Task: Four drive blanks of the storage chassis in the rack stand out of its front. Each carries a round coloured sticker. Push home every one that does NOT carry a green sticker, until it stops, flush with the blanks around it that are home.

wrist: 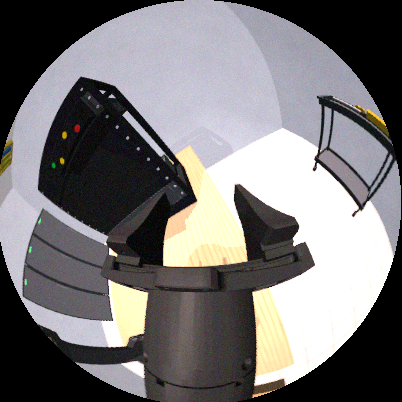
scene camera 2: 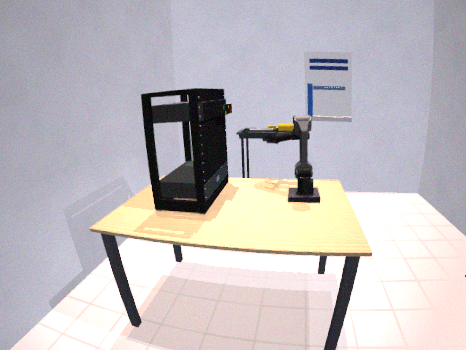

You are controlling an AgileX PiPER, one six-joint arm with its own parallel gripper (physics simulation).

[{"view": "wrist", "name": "my gripper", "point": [199,195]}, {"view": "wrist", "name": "black rack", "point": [95,166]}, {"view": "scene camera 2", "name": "black rack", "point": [203,179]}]
